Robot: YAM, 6 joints.
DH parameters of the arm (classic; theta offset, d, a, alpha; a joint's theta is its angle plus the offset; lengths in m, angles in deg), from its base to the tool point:
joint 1: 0 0.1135 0.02 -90
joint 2: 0 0 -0.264 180
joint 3: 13.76 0 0.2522 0
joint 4: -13.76 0 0.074 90
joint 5: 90 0 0 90
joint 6: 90 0.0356 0 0
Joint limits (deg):
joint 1: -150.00..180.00
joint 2: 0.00..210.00
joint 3: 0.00..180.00
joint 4: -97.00..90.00
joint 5: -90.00..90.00
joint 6: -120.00..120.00
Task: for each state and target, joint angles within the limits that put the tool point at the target. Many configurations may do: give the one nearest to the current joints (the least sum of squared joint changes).
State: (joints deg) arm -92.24 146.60 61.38 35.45 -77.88 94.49
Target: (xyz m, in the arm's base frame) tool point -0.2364 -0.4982 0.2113
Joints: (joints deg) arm -118.78 140.47 108.23 38.58 -66.50 94.49
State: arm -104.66 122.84 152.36 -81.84 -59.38 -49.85
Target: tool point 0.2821 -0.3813 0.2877
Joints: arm -57.24 137.61 143.67 -82.79 -60.16 -49.85
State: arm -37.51 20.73 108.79 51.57 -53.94 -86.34
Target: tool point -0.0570 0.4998 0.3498
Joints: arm -80.24 6.34 123.80 51.97 -53.33 -86.34
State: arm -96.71 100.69 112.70 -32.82 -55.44 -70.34
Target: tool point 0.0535 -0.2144 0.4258
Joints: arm -83.84 69.13 84.61 -53.78 -57.95 -70.34
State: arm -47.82 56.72 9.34 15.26 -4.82 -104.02
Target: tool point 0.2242 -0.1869 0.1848
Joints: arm -40.44 82.40 34.62 21.03 -5.16 -104.02
